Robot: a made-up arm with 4 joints. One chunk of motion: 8 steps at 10 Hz.
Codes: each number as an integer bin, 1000 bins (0 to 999) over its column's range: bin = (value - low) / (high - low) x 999, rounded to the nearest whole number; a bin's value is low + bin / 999 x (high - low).
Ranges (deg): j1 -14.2..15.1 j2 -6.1..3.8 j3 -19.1..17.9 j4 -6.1..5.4
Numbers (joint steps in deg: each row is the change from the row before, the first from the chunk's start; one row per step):
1: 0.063 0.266 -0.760 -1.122
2: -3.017 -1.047 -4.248 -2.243
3: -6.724 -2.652 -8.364 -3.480
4: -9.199 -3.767 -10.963 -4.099
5: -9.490 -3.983 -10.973 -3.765
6: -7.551 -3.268 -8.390 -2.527
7: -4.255 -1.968 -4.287 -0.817
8: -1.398 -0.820 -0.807 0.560
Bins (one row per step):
1: 486 642 495 432
2: 381 510 401 335
3: 255 348 290 228
4: 171 235 220 174
5: 161 214 219 203
6: 227 286 289 310
7: 339 417 400 459
8: 436 533 494 579

